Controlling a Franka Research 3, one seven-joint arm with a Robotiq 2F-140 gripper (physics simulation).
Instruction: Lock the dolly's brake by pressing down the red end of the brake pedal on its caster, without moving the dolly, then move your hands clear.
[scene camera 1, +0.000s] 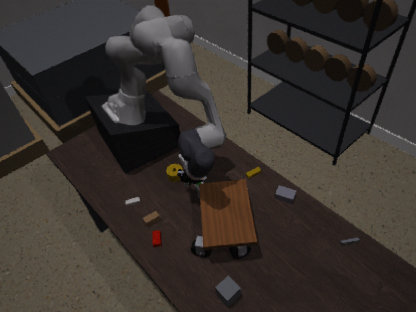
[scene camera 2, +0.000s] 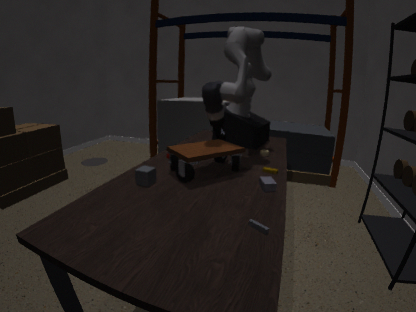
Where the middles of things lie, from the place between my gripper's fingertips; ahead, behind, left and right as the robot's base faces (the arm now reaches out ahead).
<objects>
My gripper is now 24 cm short of the dolly (scene camera 1: 227, 221), 4 cm to the left of it and 2 cm below it.
</objects>
